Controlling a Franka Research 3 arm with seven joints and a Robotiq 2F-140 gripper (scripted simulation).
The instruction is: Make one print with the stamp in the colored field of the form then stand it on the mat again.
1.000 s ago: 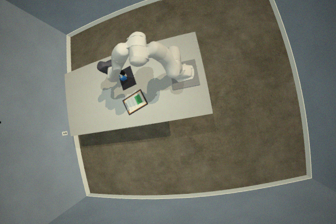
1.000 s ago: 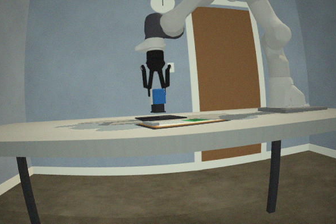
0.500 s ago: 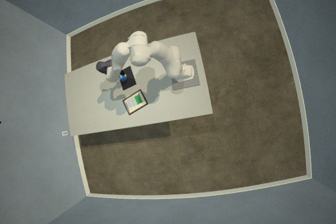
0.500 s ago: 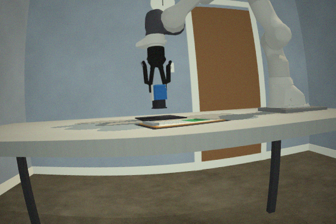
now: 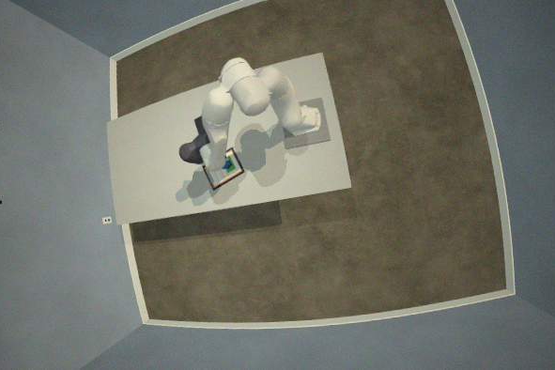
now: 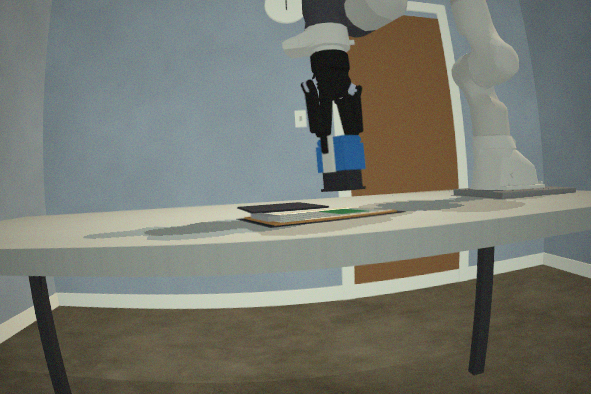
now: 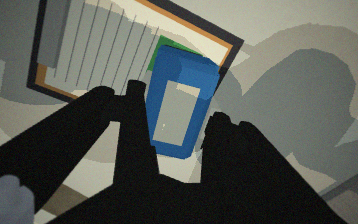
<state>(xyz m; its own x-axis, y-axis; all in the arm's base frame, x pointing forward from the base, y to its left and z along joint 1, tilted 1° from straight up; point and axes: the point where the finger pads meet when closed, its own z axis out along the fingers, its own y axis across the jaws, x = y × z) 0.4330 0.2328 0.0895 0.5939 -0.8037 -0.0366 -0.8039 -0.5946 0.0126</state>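
The dark mat is 230 mm to the right of my hand, 140 mm ahead of it and 110 mm below it. Round my hand: form 100 mm below, 70 mm ahead, 50 mm to the left; blue stamp 20 mm below.
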